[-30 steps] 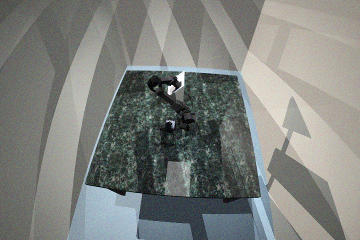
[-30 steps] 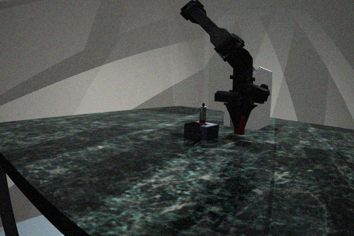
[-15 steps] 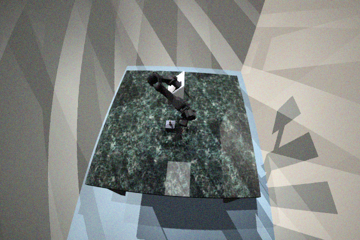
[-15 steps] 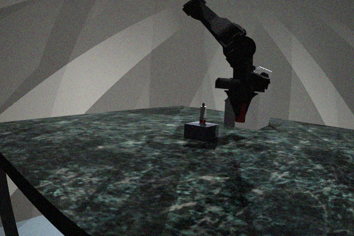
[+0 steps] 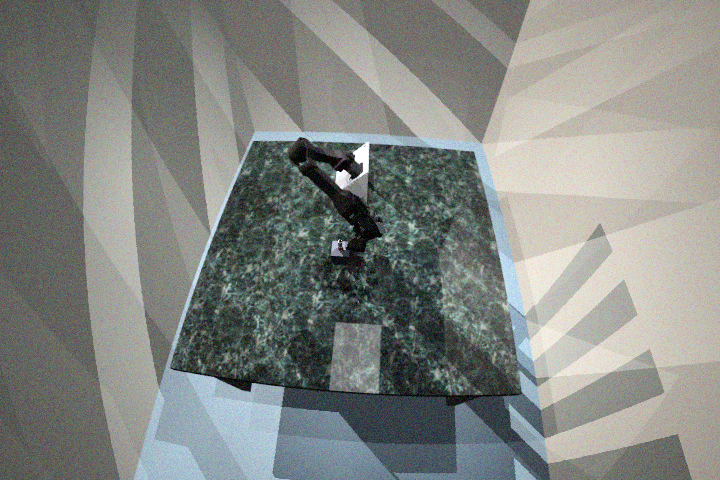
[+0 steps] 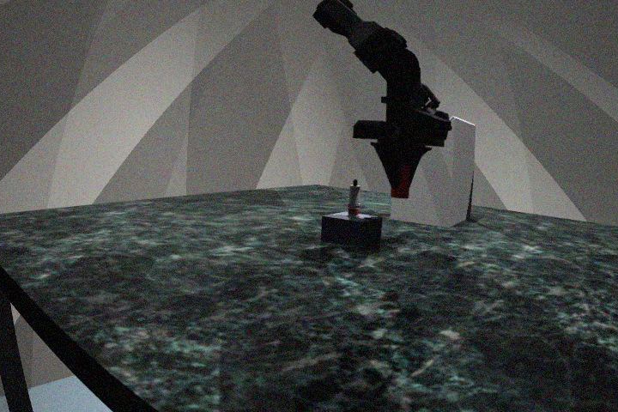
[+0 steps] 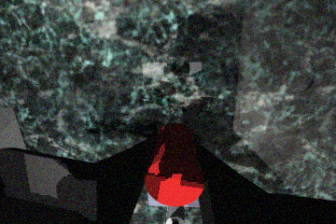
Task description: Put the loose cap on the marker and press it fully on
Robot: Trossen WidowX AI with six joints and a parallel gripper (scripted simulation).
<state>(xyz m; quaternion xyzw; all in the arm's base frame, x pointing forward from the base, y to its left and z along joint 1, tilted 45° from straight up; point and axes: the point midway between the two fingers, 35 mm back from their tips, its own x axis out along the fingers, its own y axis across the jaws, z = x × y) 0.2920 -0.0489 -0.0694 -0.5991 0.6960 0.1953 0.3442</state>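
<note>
The dark holder block lies 1 cm behind my gripper tip, 9 cm to the right of it and 8 cm below it. Also, from my gripper tip: red cap 1 cm above.
</note>
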